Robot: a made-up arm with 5 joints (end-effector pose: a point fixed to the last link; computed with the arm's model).
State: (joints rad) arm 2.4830 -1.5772 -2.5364 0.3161 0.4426
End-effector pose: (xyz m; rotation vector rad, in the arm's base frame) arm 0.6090 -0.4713 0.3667 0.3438 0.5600 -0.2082
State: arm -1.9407 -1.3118 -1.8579 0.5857 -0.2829
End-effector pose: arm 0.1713 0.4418 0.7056 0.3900 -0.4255 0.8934
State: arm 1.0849 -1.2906 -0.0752 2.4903 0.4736
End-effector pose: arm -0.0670 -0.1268 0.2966 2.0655 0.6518 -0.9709
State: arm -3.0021 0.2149 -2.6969 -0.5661 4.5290
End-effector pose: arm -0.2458 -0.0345 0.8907 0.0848 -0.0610 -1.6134
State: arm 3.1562 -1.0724 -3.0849 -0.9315 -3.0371
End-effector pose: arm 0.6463 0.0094 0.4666 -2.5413 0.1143 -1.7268
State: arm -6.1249 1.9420 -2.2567 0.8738 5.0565
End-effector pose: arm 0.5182 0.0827 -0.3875 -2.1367 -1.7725 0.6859
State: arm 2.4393 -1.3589 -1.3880 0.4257 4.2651
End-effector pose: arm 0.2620 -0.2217 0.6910 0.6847 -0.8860 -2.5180
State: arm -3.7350 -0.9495 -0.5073 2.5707 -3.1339
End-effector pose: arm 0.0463 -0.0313 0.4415 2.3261 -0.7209 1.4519
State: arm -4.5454 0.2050 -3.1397 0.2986 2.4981
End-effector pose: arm -0.0250 0.1480 0.9303 -0.4932 0.1971 1.0699
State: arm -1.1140 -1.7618 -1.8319 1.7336 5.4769
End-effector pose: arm -0.2511 0.5109 0.4477 1.3384 -0.2076 1.0415
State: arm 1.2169 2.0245 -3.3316 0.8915 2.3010
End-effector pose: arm 0.2437 0.6596 -0.1450 -2.3398 1.4091 0.1077
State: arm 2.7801 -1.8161 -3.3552 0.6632 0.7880
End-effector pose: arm 0.6802 -0.2572 -0.0738 0.7478 1.1545 0.3576
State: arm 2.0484 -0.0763 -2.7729 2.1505 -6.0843
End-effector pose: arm -0.0664 0.1283 0.8664 -1.4951 -1.9830 -0.3912
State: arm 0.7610 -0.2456 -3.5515 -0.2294 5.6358
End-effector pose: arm -0.2333 -0.2222 0.7847 0.9930 0.8435 -2.7455
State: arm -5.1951 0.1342 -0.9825 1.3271 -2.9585
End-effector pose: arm 0.1859 0.3548 0.3682 1.1932 -2.4544 0.3955
